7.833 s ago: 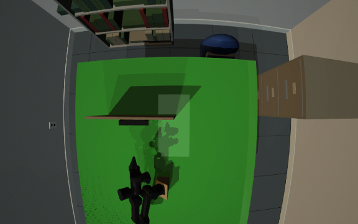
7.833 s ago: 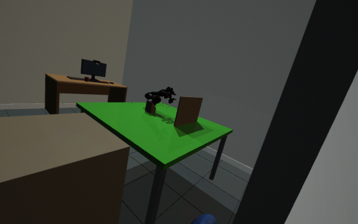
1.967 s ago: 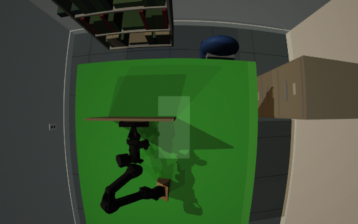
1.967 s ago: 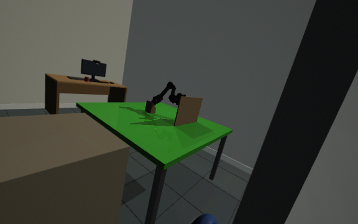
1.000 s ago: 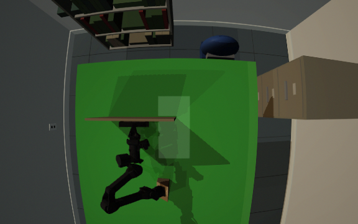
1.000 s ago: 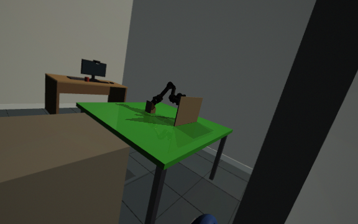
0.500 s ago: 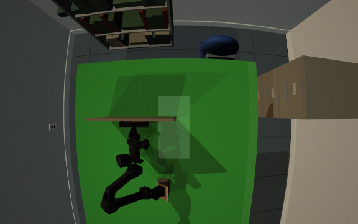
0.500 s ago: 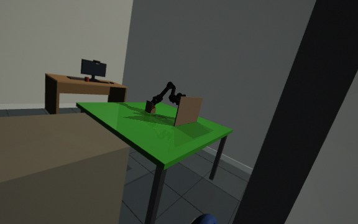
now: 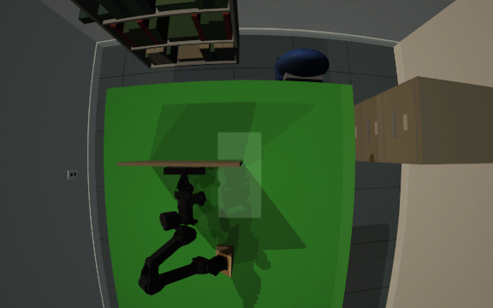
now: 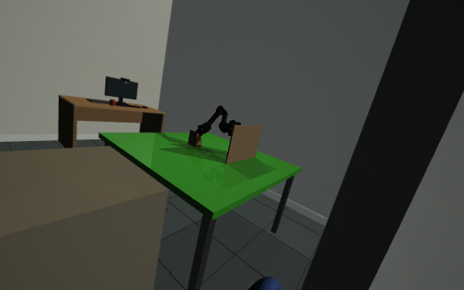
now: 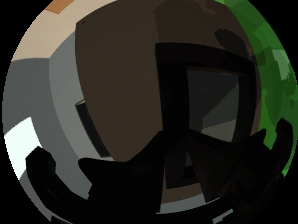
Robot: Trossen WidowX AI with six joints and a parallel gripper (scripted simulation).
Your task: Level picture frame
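The picture frame lies 5 cm below my gripper tip and 1 cm to the left of it. The rest, counted from my gripper tip: brown wall board (6 cm below, 2 cm ahead, 1 cm to the left).
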